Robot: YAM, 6 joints.
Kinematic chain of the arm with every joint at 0, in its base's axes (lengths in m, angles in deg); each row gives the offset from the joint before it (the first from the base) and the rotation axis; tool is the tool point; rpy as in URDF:
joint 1: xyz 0 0 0.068 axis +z
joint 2: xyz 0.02 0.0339 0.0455 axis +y
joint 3: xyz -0.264 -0.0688 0 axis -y
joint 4: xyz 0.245 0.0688 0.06 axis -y
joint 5: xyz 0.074 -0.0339 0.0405 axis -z
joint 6: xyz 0.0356 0 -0.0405 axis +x
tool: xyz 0 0 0 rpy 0 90 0
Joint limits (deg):
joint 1: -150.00..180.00
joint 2: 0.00..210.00
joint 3: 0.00..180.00
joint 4: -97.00..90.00
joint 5: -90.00..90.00
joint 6: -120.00..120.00
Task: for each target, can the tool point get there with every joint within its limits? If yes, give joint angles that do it. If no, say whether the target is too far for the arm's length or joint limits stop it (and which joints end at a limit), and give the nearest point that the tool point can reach.
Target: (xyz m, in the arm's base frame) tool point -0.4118 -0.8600 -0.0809
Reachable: no: too far | nearest point -0.2732 -0.5706 -0.0141 | short by 0.328 m
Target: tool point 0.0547 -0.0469 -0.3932
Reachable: no: joint limits stop it (at a limit: joint 2) | nearest point 0.0717 -0.0614 -0.3458 | short by 0.052 m
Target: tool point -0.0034 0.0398 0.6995
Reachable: yes | joints -42.00 68.54 130.56 36.61 -49.96 97.92
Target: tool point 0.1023 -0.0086 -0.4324
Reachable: no: joint limits stop it (at a limit: joint 2) | nearest point 0.1278 -0.0107 -0.3597 | short by 0.077 m
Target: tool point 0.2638 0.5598 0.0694
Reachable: yes | joints 64.07 186.87 157.53 59.84 -12.22 96.71
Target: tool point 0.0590 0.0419 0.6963
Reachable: yes | joints 10.02 77.50 140.74 -3.27 -60.52 65.03
